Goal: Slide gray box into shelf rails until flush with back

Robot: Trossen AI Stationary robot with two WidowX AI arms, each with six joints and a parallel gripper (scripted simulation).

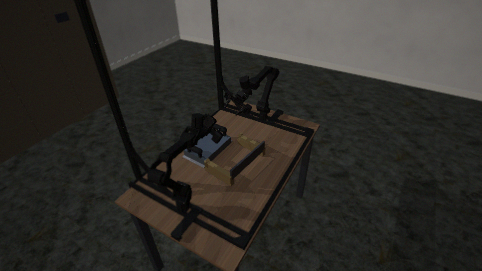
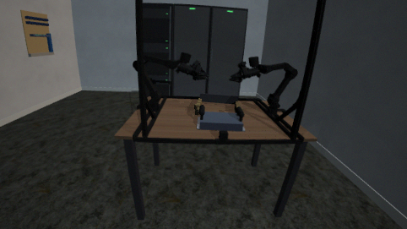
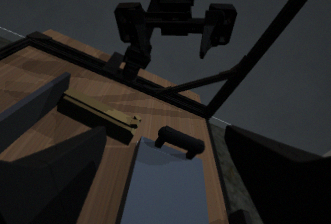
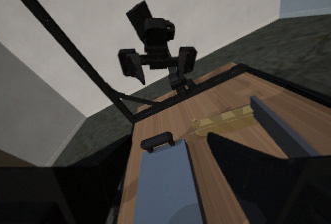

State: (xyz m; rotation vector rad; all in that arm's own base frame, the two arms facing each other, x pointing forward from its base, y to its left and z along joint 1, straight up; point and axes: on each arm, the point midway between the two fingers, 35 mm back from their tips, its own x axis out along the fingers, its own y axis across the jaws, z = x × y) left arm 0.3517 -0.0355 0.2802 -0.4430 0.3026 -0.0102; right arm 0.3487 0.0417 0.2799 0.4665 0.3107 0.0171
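Right now the gray box is 25 cm below my right hand, 13 cm behind it and 10 cm to the left of it. Also, from my right hand: dark bar: 22 cm below, 19 cm ahead, 7 cm to the left.
Now: left hand 25 cm above the gray box, 13 cm past it and 12 cm to the left of it. Also, from my left hand: dark bar 22 cm below, 19 cm ahead, 15 cm to the right.
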